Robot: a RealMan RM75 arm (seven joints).
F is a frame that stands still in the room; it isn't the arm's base.
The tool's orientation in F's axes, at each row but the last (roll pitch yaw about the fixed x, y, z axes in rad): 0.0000 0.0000 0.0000; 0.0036 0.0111 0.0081; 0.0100 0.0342 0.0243; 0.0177 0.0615 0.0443; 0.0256 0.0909 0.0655; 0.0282 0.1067 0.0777; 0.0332 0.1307 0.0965; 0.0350 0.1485 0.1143
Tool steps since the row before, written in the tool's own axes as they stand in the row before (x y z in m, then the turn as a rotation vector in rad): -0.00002 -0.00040 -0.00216 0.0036 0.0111 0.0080; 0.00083 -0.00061 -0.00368 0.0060 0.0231 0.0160; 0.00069 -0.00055 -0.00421 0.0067 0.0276 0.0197; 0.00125 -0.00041 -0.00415 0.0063 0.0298 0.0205; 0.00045 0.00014 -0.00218 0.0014 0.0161 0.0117; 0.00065 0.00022 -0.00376 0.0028 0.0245 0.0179; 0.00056 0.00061 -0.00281 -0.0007 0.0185 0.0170; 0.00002 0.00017 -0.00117 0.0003 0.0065 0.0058
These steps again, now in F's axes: -0.00002 -0.00040 -0.00216 0.0036 0.0111 0.0080; 0.00079 -0.00059 -0.00369 0.0060 0.0231 0.0160; 0.00056 -0.00049 -0.00424 0.0067 0.0276 0.0197; 0.00101 -0.00029 -0.00423 0.0063 0.0297 0.0206; 0.00024 0.00021 -0.00221 0.0015 0.0159 0.0119; 0.00022 0.00034 -0.00380 0.0029 0.0243 0.0182; 0.00012 0.00072 -0.00284 -0.0001 0.0180 0.0175; -0.00018 0.00019 -0.00115 0.0005 0.0064 0.0059
